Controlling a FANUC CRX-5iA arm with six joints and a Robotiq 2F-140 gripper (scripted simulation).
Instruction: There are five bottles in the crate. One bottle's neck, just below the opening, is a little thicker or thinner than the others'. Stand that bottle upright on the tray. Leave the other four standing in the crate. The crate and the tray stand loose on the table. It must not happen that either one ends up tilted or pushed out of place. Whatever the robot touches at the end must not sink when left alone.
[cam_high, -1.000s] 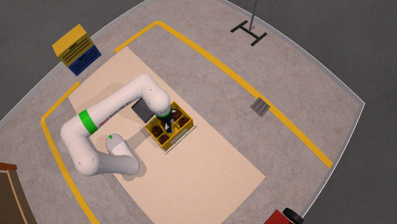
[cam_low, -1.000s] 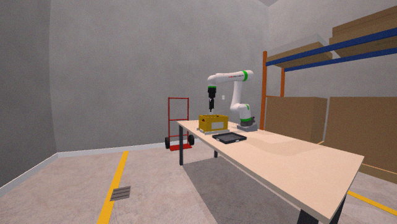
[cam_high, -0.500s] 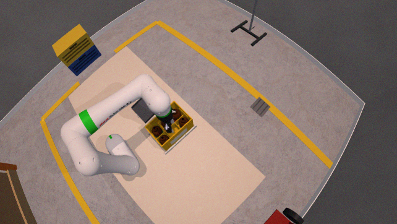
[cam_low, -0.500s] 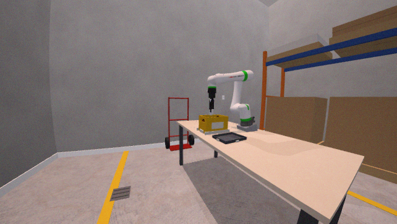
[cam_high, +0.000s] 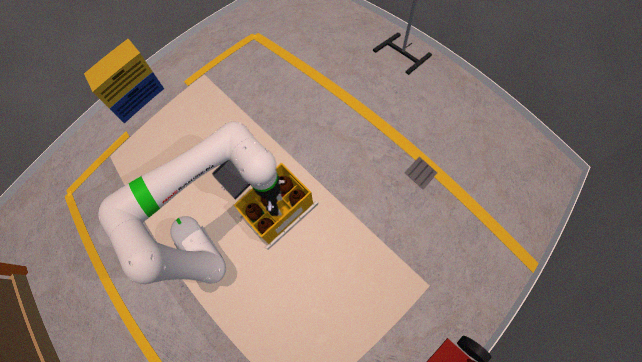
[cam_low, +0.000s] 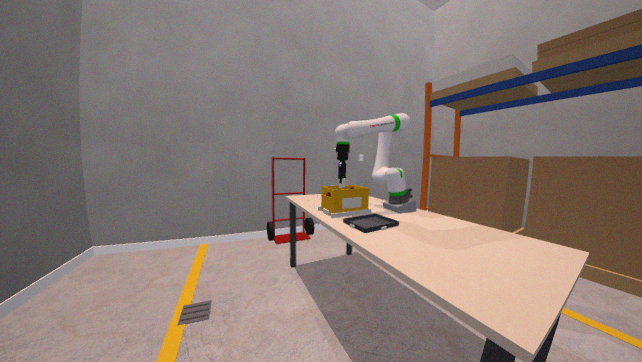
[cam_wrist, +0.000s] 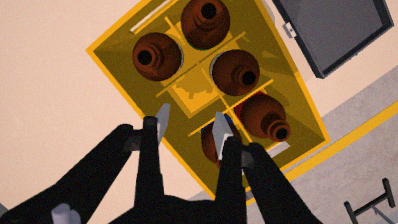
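Right now the yellow crate is 10 mm ahead of my hand, 40 mm to the left of it and 110 mm below it. The rest, counted from my hand: dark tray: 40 mm ahead, 330 mm to the left, 180 mm below; then brown bottle: 10 mm ahead, 80 mm to the left, 110 mm below.
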